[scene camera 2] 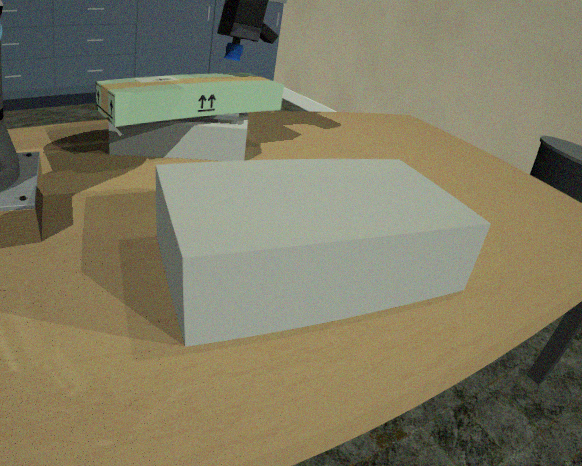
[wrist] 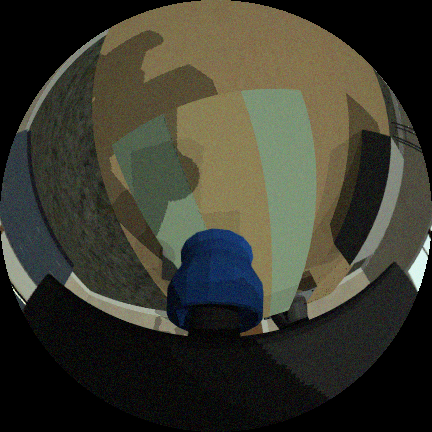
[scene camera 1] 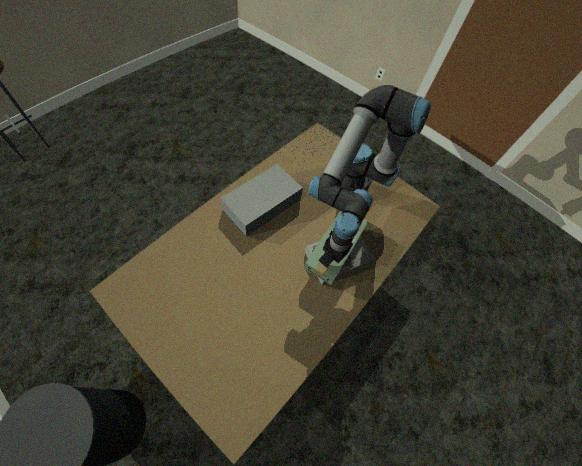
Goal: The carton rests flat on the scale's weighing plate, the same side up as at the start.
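Seen in the pictures: end effector, tool point: (scene camera 2: pixel 232 59) (wrist: pixel 216 260); arm's base, origin of the base link: (scene camera 1: pixel 350 179).
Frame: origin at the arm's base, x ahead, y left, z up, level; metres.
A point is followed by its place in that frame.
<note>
The green carton (scene camera 1: pixel 333 272) @[x 0.513, y 0.298, z 0.078 m] (scene camera 2: pixel 240 97) @[x 0.469, y 0.165, z 0.054 m] (wrist: pixel 292 190) @[x 0.493, y 0.195, z 0.078 m], with tan tape along its top, lies across the grey-white scale (scene camera 2: pixel 215 142) @[x 0.417, y 0.137, z -0.028 m]. Its printed arrows point up. In scene camera 2 it is slightly tilted: the left end, nearer the robot base, sits lower and reaches past the scale's edge, and a gap shows under its right part. The weighing plate (scene camera 2: pixel 227 118) @[x 0.441, y 0.148, z 0.016 m] is mostly hidden under the carton. My blue suction cup (scene camera 2: pixel 234 52) (wrist: pixel 217 272) is open, apart from the carton and above its right part. In scene camera 1 the wrist hides the cup.
A large plain grey-white block (scene camera 1: pixel 262 192) @[x 0.438, y -0.225, z 0.037 m] (scene camera 2: pixel 320 210) @[x 0.407, y -0.264, z 0.037 m] lies on the wooden table (scene camera 1: pixel 200 310) @[x 1.003, y 0.009, z -0.065 m] (scene camera 2: pixel 300 390) @[x 0.335, y -0.395, z -0.065 m], beside the scale. The robot base stands at the left edge in scene camera 2. A dark, grey-topped cylinder (scene camera 1: pixel 45 425) stands off the table's near corner.
</note>
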